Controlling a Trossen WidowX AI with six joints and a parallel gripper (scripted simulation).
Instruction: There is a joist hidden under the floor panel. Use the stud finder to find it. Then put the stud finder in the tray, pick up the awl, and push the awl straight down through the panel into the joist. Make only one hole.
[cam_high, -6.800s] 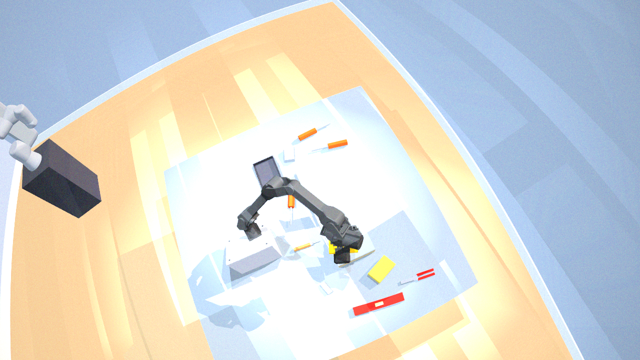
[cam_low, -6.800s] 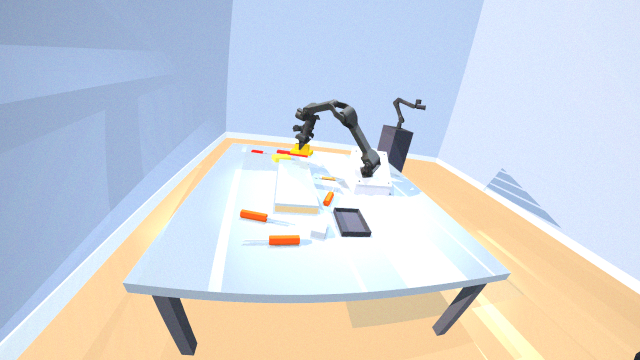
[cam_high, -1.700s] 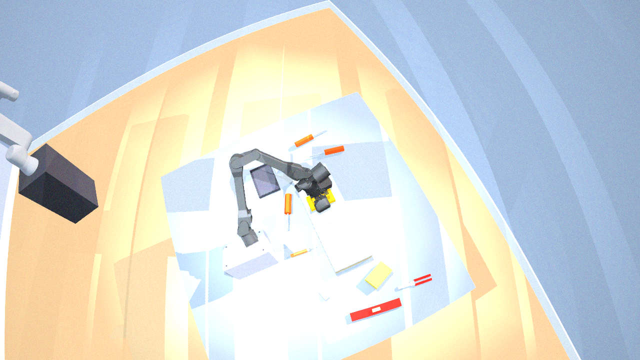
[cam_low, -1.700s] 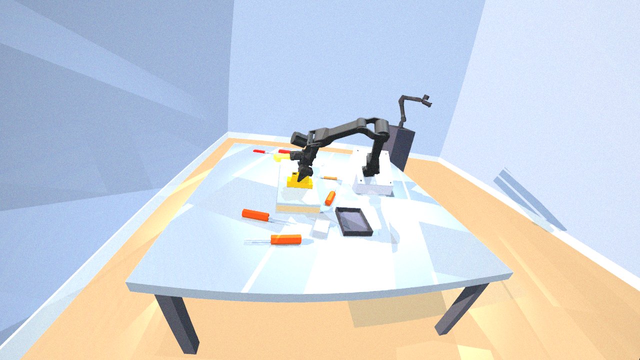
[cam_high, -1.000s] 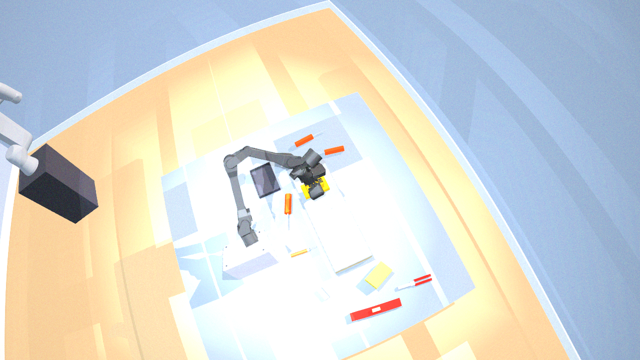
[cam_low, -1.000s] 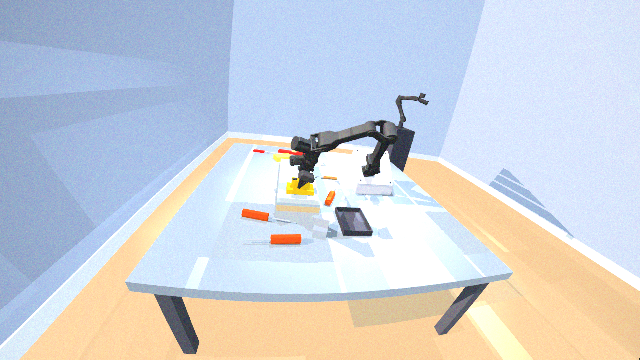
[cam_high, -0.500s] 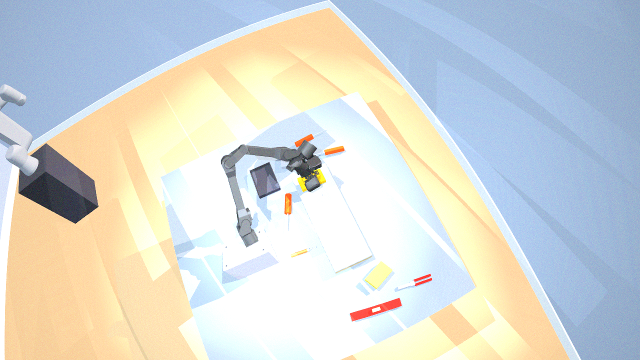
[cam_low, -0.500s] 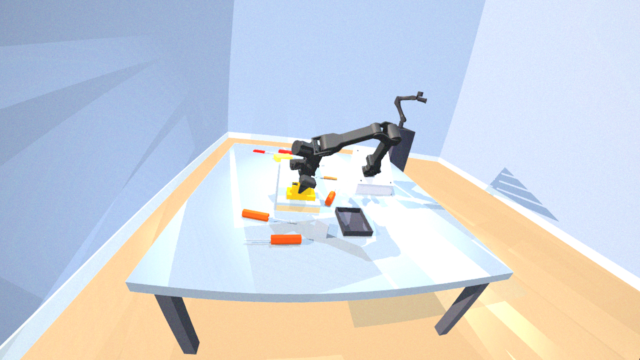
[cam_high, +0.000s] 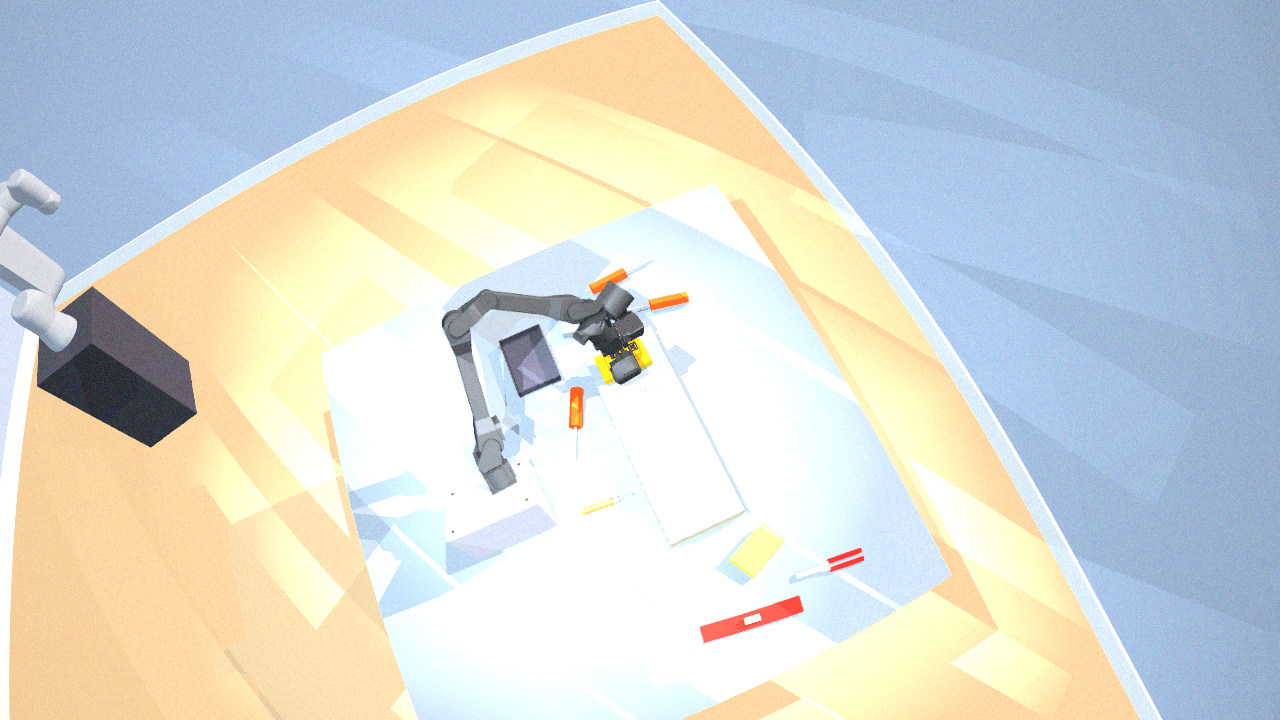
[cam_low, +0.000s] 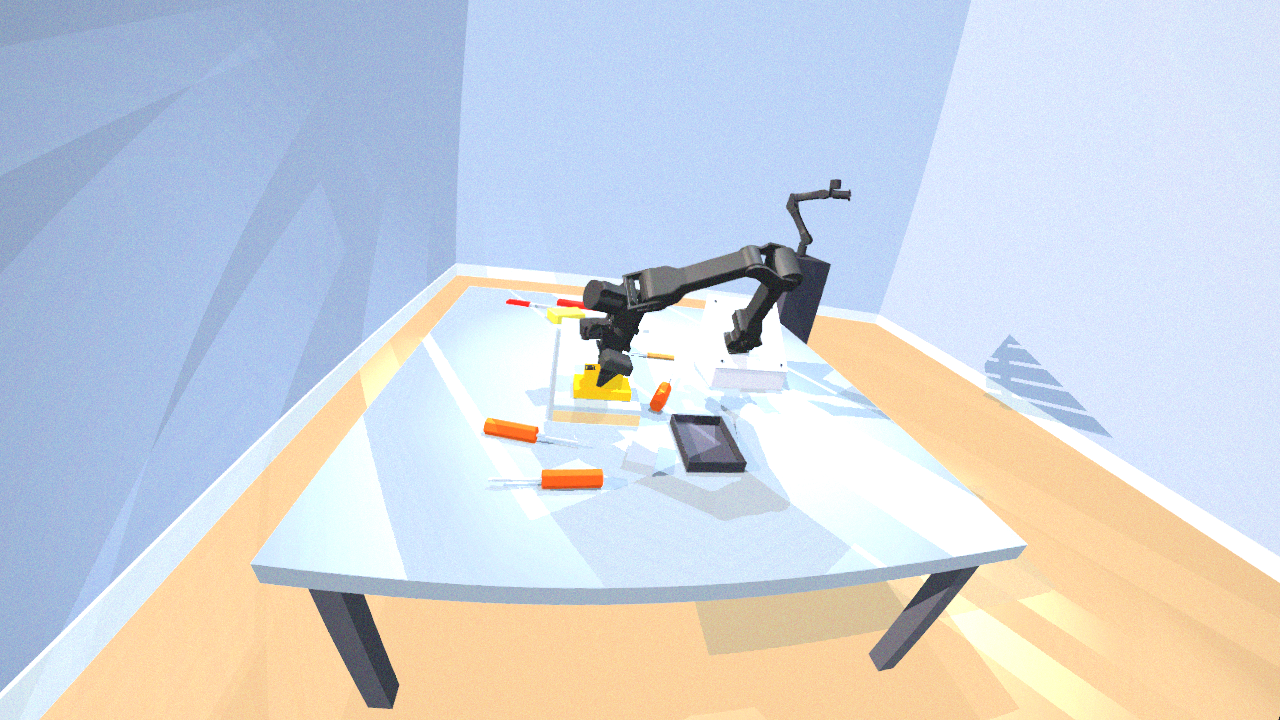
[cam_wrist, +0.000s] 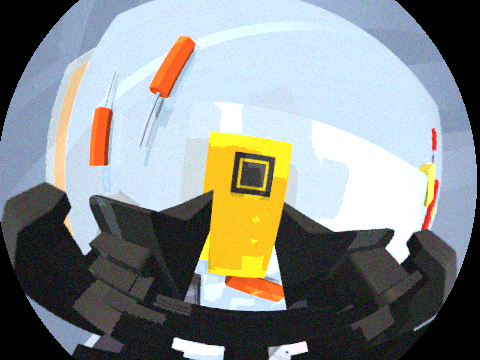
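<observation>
My gripper tip is now 20 cm past the dark tray, 16 cm to the right of it and 5 cm above it. Also, from my gripper tip: stud finder: 2 cm above; square light: 3 cm above, 2 cm ahead; grey block: 19 cm to the left, 5 cm below, 5 cm behind.
</observation>
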